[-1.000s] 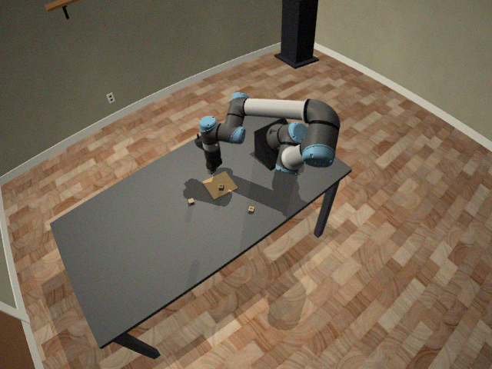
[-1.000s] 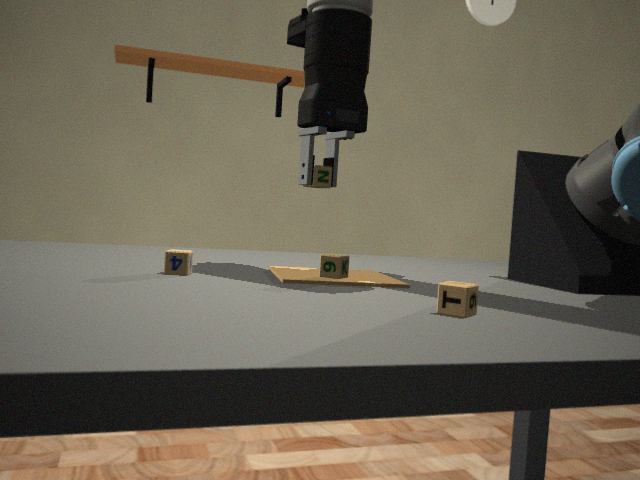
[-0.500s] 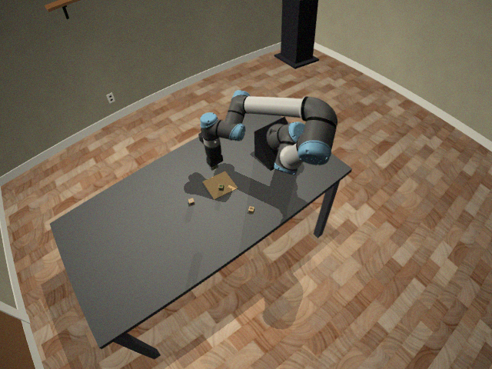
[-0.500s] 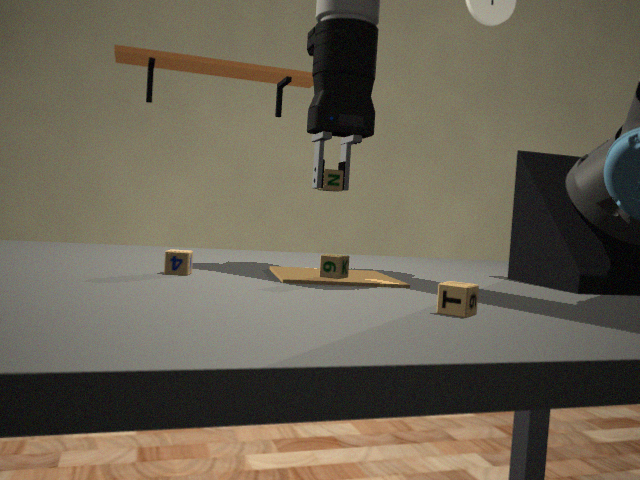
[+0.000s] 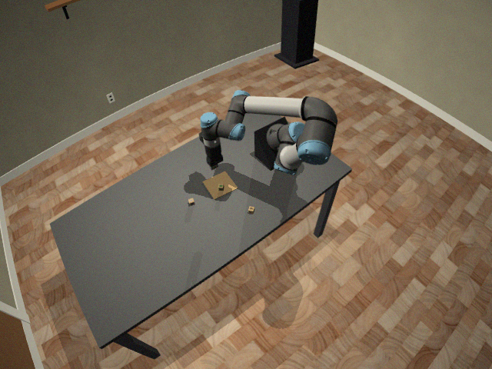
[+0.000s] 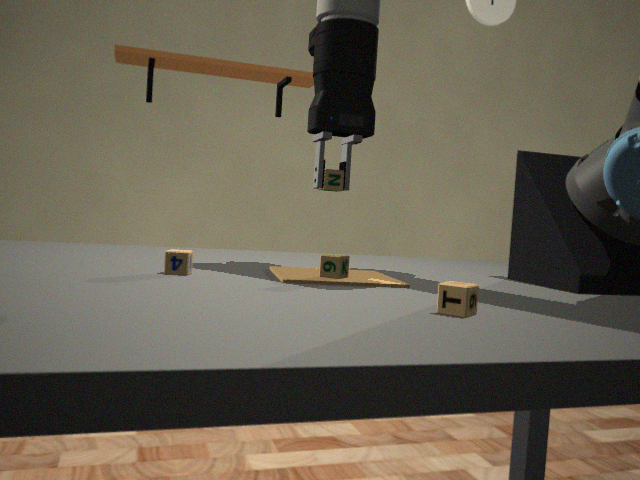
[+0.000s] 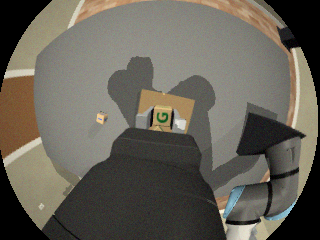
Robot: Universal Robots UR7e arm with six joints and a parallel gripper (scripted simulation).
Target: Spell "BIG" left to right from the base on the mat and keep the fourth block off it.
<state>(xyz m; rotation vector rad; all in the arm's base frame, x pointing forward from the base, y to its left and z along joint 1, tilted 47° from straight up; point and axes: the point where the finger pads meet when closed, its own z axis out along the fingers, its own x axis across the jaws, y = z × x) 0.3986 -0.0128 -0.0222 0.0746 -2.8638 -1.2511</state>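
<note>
Now: the tan mat 40 mm to the left of my hand and 120 mm below it. The rest, counted from my hand: T block (40 mm behind, 270 mm to the left, 110 mm below).
</note>
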